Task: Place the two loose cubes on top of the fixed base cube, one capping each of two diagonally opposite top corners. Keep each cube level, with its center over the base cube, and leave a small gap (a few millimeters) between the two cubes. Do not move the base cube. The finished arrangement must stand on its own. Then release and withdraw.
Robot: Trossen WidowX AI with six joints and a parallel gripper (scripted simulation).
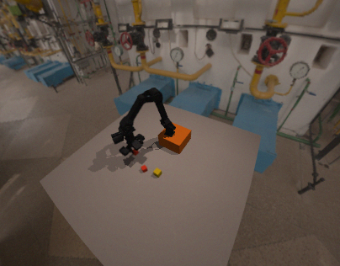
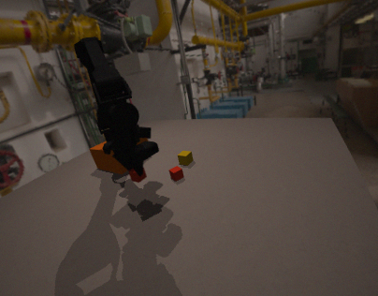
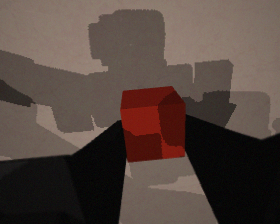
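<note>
Now: gripper tip 21 cm to the right of the yellow base cube, 6 cm above it and 5 cm short of it.
</note>
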